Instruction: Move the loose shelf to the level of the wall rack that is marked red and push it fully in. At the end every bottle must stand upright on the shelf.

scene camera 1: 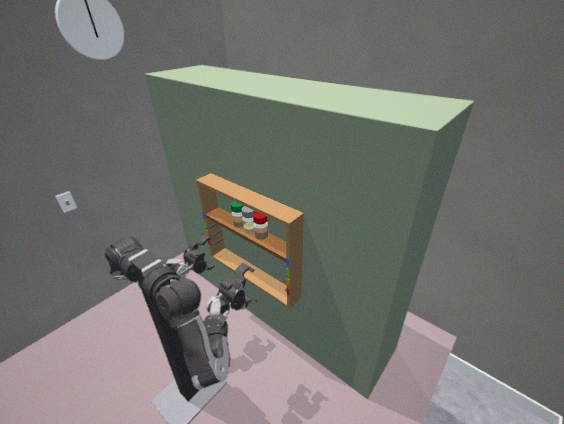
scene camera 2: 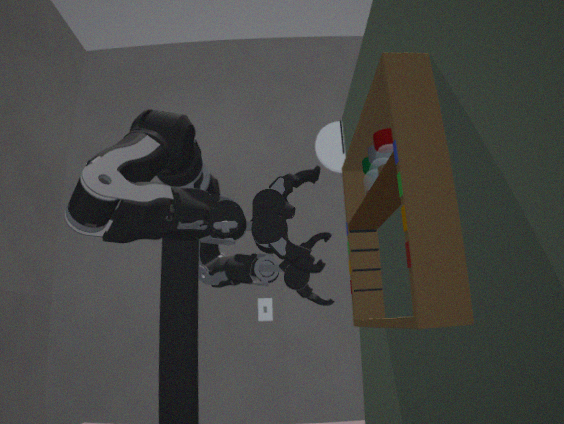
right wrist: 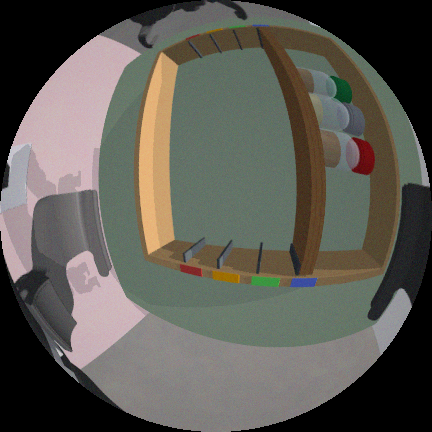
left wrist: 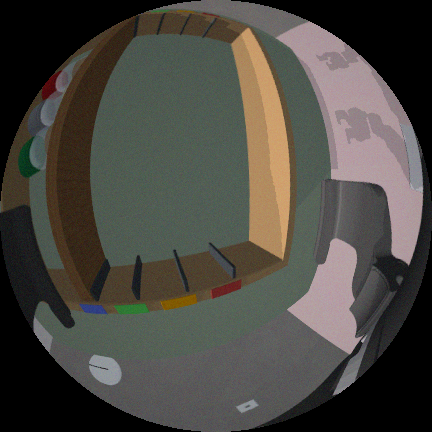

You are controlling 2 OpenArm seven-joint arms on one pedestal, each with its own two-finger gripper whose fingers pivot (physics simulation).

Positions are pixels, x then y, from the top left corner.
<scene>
My right gripper shows in scene camera 1, in scene camera 2 (pixel 321 218) and in the right wrist view; in the left wrist view it is out of frame. A loose wooden shelf shows in scene camera 1 (pixel 273 245), in scene camera 2 (pixel 382 200), in the right wrist view (pixel 309 159) and in the left wrist view (pixel 67 173). One and the same spot on a rack frame: (left wrist: pixel 271 155) is (scene camera 1: pixel 235 264). One and the same spot on my right gripper: (right wrist: pixel 63 225) is (scene camera 1: pixel 245 298).
</scene>
